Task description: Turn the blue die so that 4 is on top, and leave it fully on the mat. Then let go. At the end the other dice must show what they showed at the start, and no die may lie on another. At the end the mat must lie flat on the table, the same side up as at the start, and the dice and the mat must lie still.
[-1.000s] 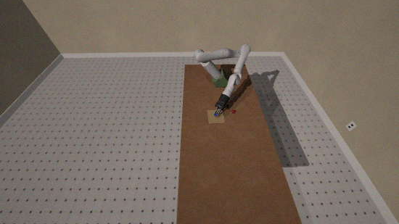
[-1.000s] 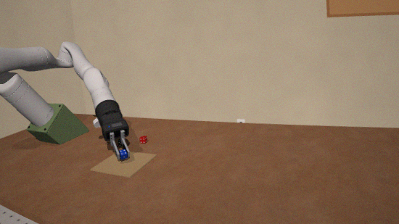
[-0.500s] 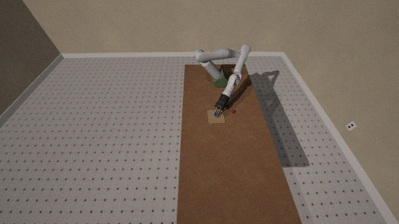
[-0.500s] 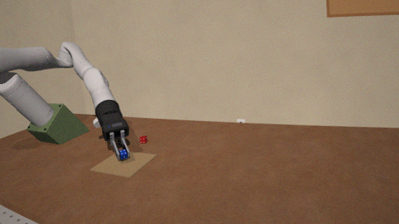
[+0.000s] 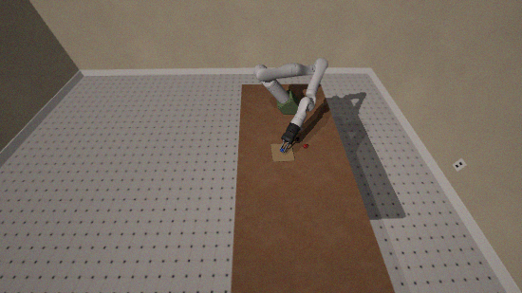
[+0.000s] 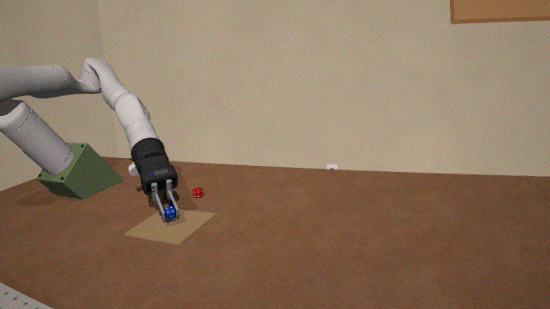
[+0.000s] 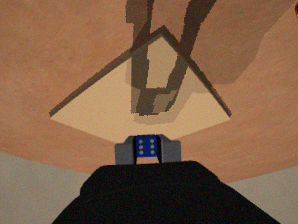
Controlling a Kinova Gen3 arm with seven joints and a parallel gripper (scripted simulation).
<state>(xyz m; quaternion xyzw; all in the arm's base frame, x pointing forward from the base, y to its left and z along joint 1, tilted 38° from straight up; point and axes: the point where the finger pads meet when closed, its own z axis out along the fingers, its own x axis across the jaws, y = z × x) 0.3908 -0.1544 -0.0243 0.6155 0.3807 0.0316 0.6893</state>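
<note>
My gripper is now 3 cm above the tan mat. Also, from my hand: red die: 1 cm behind, 16 cm to the left, 3 cm below; blue die: 1 cm ahead, 1 cm to the right, 1 cm below; black die: 8 cm behind, 12 cm to the left, 3 cm below.
</note>
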